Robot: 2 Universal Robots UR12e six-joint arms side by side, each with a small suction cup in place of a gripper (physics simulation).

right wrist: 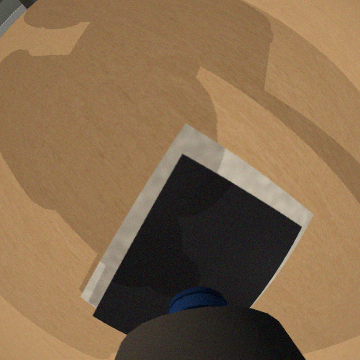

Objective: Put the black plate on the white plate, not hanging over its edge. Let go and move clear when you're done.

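Places are measured from the left arm's base along level axes (x ahead, y left, z up), in millimetres.
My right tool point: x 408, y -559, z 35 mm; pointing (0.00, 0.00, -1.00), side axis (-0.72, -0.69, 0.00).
Note:
Behind a point stands the place of what it marks.
The black plate (220,230) @(x 424, y -598, z 16 mm) lies flat over the white plate (270,186) @(x 414, y -640, z 6 mm). Wide strips of the white plate show along the upper left and upper right sides, and a thin one at the lower right. At the lower left, the black plate's corner reaches slightly past the white plate's edge in this view. My right gripper (197,299), a blue suction cup under a dark body, is open and over the near part of the black plate; the gap is hard to judge. The body hides part of the plates' near side. My left gripper does not show.
The plates are on a light wooden table top (320,280) @(x 309, y -621, z 0 mm) with broad shadows across it. A grey object (11,15) shows at the upper left corner of the view.

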